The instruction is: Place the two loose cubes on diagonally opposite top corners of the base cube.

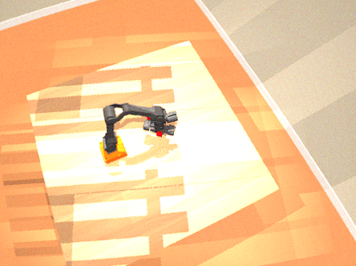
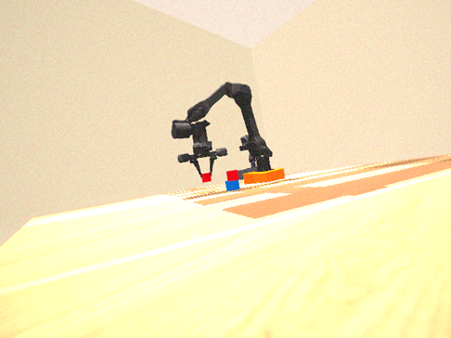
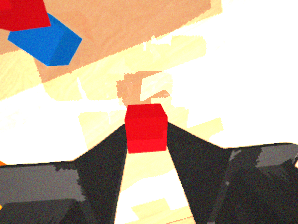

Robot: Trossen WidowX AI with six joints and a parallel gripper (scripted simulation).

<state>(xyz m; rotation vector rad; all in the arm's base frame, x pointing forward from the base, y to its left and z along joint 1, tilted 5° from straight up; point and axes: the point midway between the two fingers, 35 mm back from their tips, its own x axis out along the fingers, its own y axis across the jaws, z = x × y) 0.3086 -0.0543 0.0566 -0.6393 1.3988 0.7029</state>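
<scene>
The blue cube is 2 cm behind my gripper tip, 12 cm to the left of it and 4 cm below it.
</scene>
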